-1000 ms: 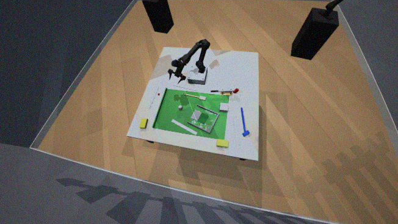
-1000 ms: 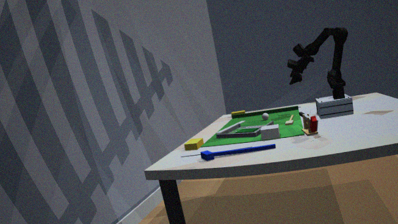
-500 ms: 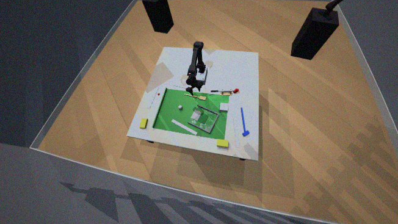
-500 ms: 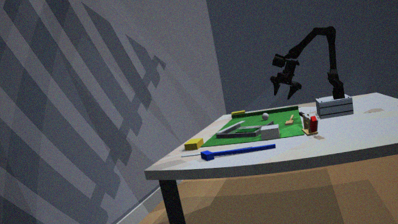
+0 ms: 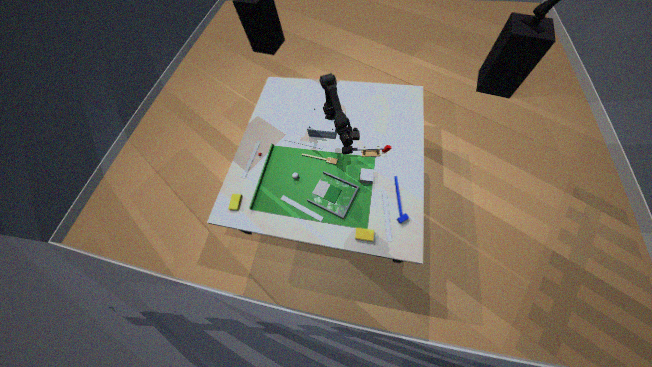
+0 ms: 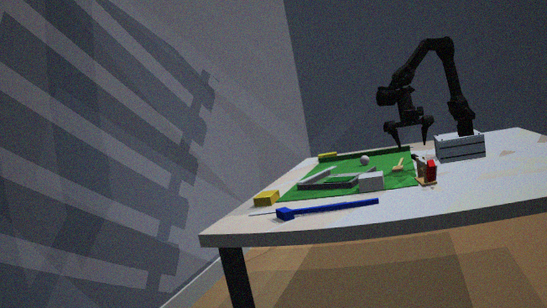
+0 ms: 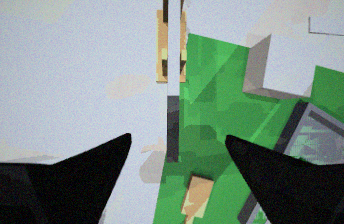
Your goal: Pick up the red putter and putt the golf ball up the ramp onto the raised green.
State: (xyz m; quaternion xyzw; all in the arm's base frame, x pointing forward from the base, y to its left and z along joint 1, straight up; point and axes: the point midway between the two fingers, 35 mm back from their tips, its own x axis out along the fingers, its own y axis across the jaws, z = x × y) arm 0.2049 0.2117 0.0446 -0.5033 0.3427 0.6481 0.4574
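The wooden stand is 120 mm to the left of my gripper tip, 60 mm below it and 50 mm behind it. Round my gripper tip: white golf ball (280 mm to the right, 280 mm ahead, 80 mm below); then blue putter (380 mm to the left, 200 mm ahead, 90 mm below).
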